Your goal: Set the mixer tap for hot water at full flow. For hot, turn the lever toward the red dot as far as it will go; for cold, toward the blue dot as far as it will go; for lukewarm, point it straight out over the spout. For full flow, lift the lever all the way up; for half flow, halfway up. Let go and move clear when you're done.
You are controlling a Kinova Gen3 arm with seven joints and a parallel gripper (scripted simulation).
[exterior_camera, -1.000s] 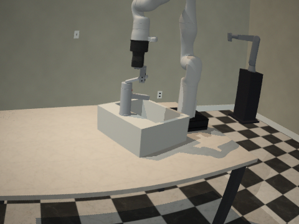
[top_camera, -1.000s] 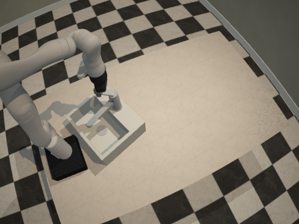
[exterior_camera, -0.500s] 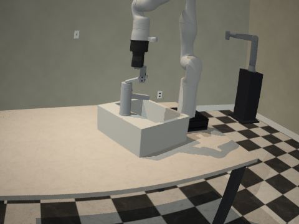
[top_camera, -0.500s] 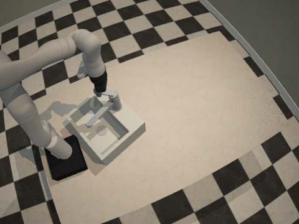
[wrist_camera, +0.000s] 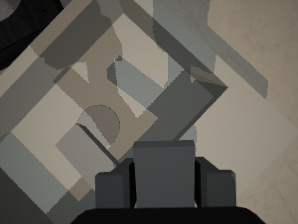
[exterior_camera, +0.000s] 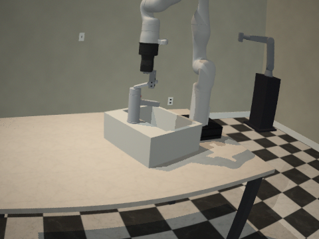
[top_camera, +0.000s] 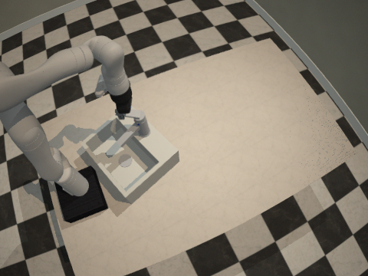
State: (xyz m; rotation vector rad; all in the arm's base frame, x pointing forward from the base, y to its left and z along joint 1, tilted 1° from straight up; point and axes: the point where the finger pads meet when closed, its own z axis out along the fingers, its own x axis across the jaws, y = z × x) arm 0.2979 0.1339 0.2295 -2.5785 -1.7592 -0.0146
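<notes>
The lever is 2 cm ahead of my hand, 1 cm to the right of it and 1 cm below it. The rest, counted from my hand: white sink basin: 5 cm behind, 7 cm to the right, 25 cm below.
</notes>
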